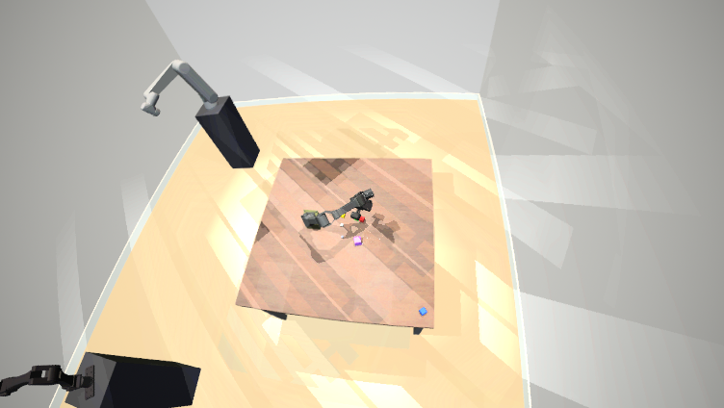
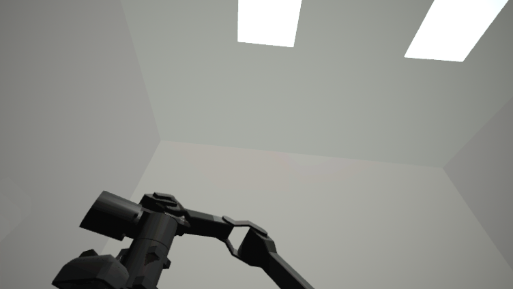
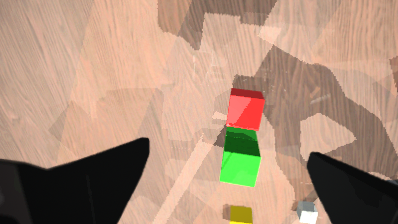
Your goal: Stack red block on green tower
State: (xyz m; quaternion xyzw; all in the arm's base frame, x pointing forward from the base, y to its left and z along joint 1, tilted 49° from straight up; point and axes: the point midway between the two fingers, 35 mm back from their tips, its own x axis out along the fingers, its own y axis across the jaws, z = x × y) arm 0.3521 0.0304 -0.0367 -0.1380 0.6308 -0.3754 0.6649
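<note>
My gripper tip is now 10 mm past the red block, 10 mm to the left of it and 90 mm above it. Round my gripper tip: yellow thing (150 mm behind, 20 mm to the left, 90 mm below); purple block (20 mm behind, 180 mm to the right, 80 mm below); small white thing (150 mm behind, 60 mm to the right, 100 mm below).
</note>
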